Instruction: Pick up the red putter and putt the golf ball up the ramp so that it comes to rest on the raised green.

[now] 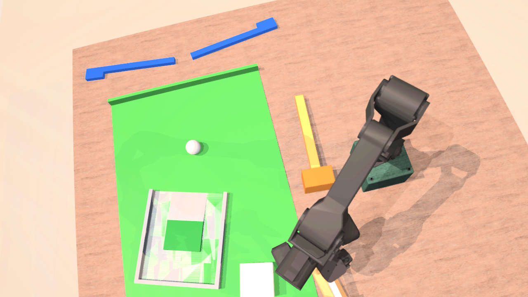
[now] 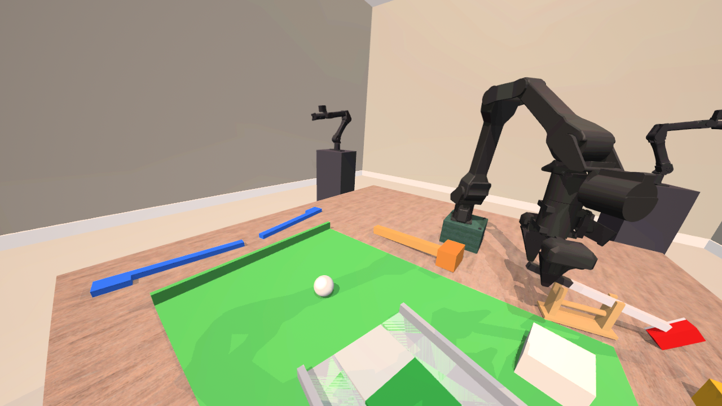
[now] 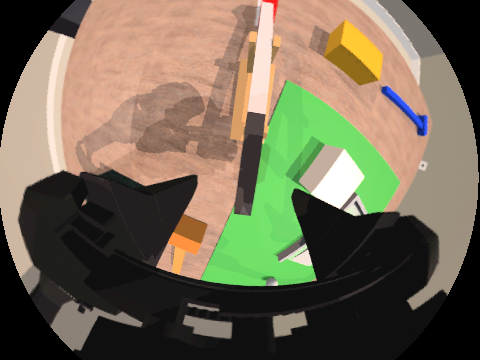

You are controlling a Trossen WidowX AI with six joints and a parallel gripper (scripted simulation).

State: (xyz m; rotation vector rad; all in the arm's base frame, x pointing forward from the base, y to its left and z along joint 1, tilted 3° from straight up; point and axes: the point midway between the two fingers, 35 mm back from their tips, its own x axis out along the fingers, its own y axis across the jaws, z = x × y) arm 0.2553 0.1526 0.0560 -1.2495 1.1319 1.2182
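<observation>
The wooden stand lies 9 cm to the left of my gripper tip, 6 cm below it and 1 cm behind it. From my gripper tip the other things lie so: white golf ball 40 cm to the right, 18 cm ahead, 7 cm below; then white block 15 cm ahead, 7 cm below, 1 cm to the left; then red putter 13 cm to the left, 3 cm below, 1 cm behind.
</observation>
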